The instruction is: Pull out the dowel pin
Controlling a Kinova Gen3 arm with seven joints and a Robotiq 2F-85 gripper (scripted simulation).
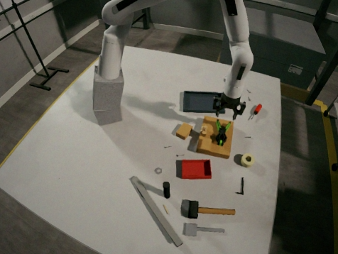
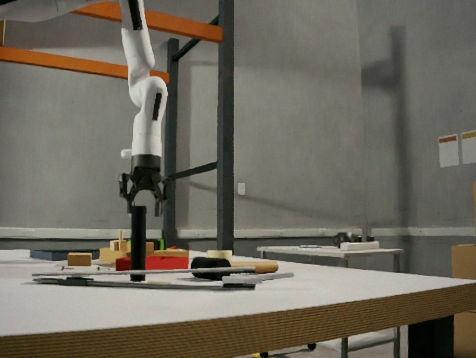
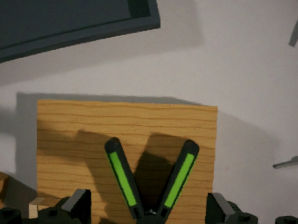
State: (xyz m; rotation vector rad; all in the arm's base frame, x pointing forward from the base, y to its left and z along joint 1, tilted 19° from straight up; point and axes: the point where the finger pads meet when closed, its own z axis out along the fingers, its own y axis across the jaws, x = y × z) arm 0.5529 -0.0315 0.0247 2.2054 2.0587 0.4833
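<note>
Right now the wooden bench board is 10 cm below my hand, 4 cm to the right of it and 3 cm behind it. The rest, counted from my hand: pale wooden block 8 cm below, 8 cm behind, 4 cm to the right; then tan wooden block 18 cm behind, 11 cm below, 4 cm to the right; then dowel pin 8 cm behind, 7 cm below, 4 cm to the right.
</note>
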